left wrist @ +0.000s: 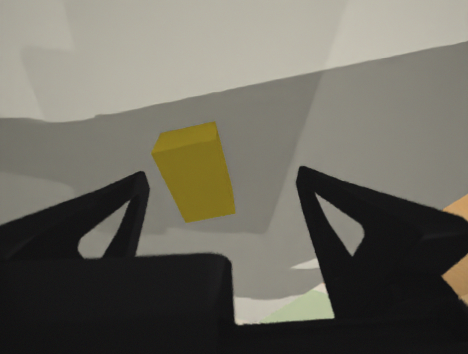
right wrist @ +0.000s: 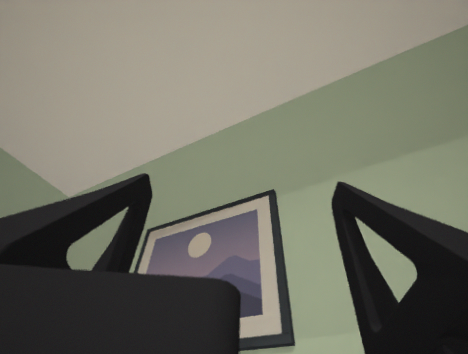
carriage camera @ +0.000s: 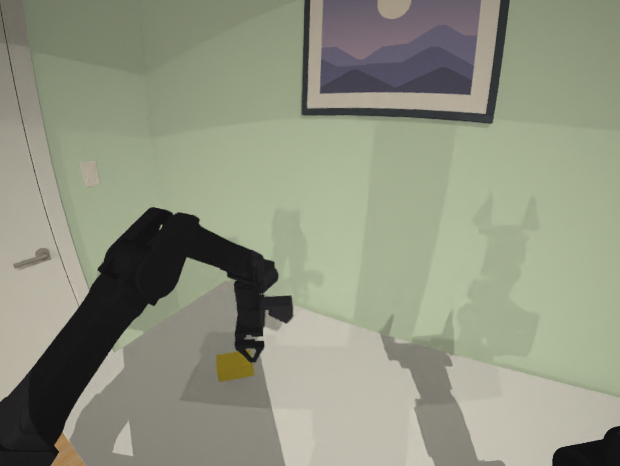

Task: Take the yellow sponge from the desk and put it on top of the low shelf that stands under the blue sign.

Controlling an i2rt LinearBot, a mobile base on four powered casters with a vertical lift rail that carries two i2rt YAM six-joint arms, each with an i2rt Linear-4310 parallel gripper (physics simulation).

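Frame: origin at the left arm's base, x ahead, y left, z up, level; millimetres.
Where they show: left gripper, fingertip midpoint: [left wrist: 223,177] [carriage camera: 253,348]; right gripper, fingertip midpoint: [right wrist: 241,188].
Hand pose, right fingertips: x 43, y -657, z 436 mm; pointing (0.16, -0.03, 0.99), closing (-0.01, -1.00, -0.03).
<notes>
Things, the pixels of their top centre, and the offset from my right fingertips. "spot": a spot on its surface instead. Level surfaces: height alone.
- yellow sponge, middle of its top: [left wrist: 198,187] [carriage camera: 234,360] dx +408, dy +528, dz -612 mm
- white desk, its level: dz -657 mm
- metal handle, surface spot: [carriage camera: 32,259] spot: dx +630, dy +1437, dz -448 mm
- light switch plate, middle of its top: [carriage camera: 87,161] dx +943, dy +1342, dz -100 mm
The yellow sponge [carriage camera: 234,366] [left wrist: 197,177] lies on the white desk [carriage camera: 350,390] [left wrist: 200,40], in the arm's shadow. My left gripper [carriage camera: 250,356] [left wrist: 223,177] is open and empty and points down above the sponge. In the left wrist view the sponge shows between the two fingertips, nearer the left one, with its long side roughly in line with the fingers. My right gripper [right wrist: 241,188] is open and empty and points up toward the wall and ceiling. The low shelf and the blue sign do not show in these views.
A framed mountain picture [carriage camera: 395,103] [right wrist: 285,300] hangs on the green wall [carriage camera: 225,175] [right wrist: 325,240] behind the desk. A door [carriage camera: 30,210] with a metal handle [carriage camera: 32,259] stands at the far left. A light switch plate [carriage camera: 89,173] is on the wall beside it.
</notes>
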